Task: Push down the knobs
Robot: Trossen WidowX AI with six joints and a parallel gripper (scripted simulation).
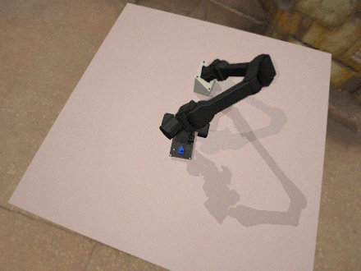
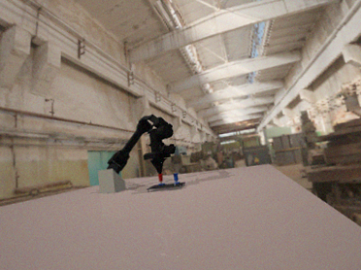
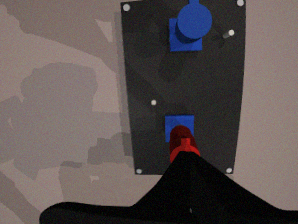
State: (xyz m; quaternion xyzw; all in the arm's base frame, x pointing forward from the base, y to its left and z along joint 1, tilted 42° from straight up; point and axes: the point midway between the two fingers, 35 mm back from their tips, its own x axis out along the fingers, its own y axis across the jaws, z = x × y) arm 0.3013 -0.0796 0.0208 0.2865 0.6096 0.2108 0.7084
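Right now the red knob is 20 mm below my gripper tip. Also, from my gripper tip: blue knob (80 mm ahead, 20 mm below).
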